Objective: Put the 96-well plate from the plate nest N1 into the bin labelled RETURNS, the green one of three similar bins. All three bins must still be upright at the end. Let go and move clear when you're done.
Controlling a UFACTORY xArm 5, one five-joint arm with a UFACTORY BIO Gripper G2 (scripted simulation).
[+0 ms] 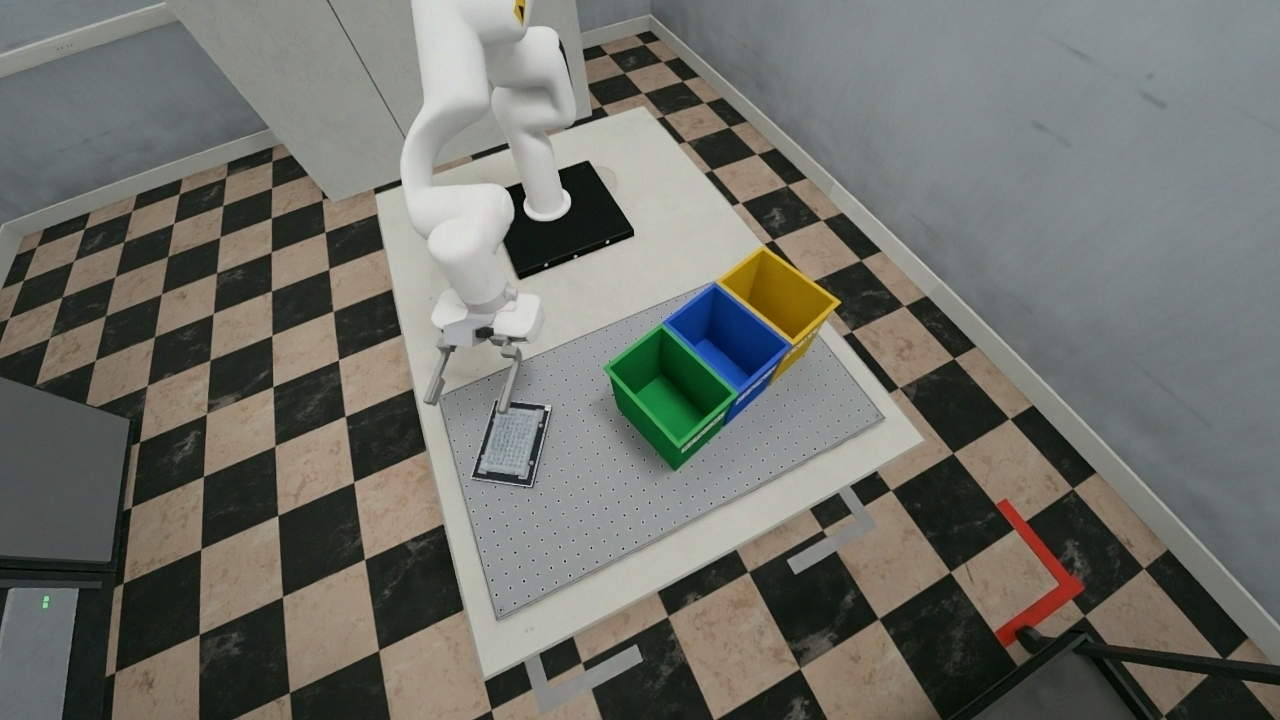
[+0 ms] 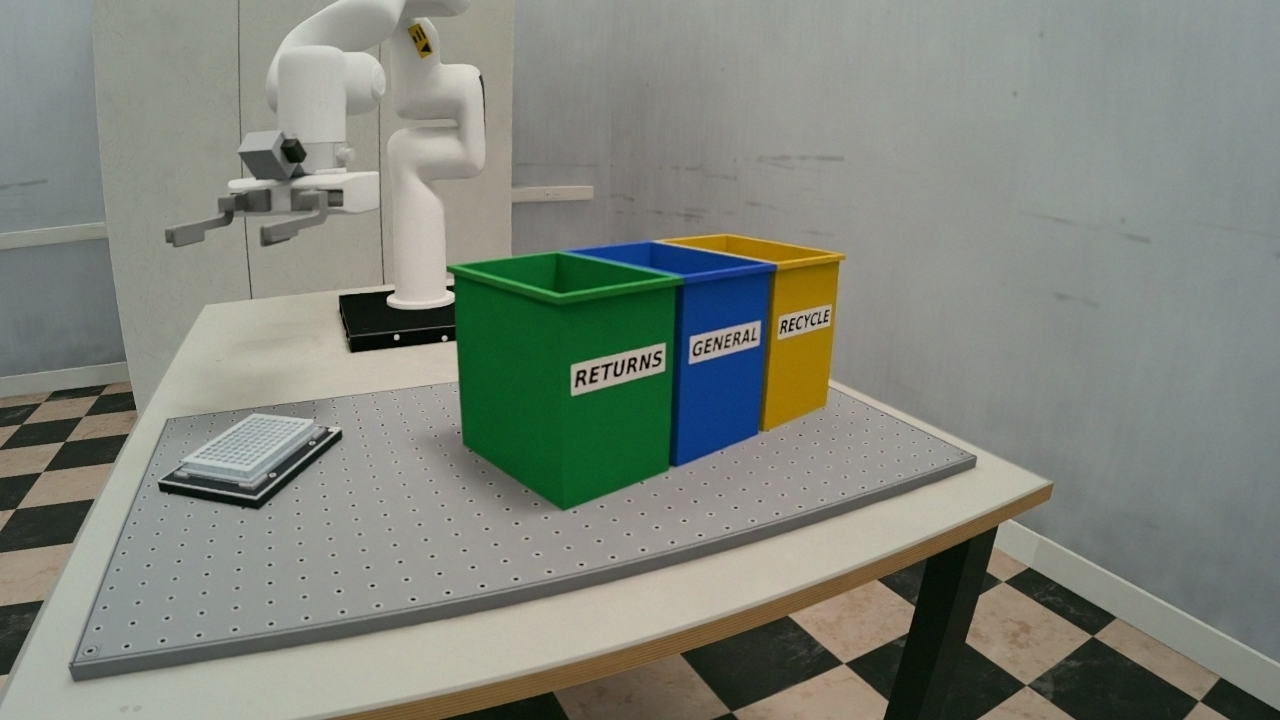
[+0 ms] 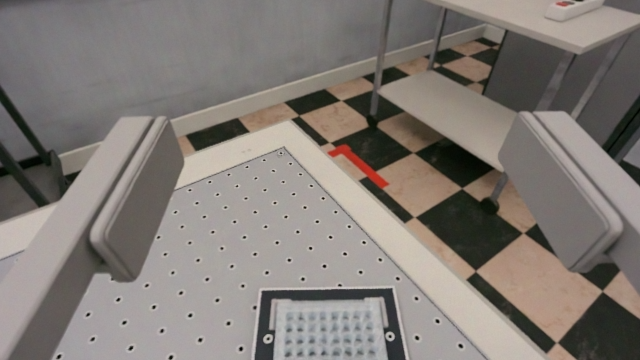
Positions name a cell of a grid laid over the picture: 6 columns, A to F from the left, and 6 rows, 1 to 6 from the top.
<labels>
green returns bin: image 1 D4; image 2 C4; not seen in image 3 (out of frame)
blue general bin: image 1 D3; image 2 D3; not seen in image 3 (out of frame)
yellow recycle bin: image 1 D3; image 2 D3; not seen in image 3 (out of frame)
</labels>
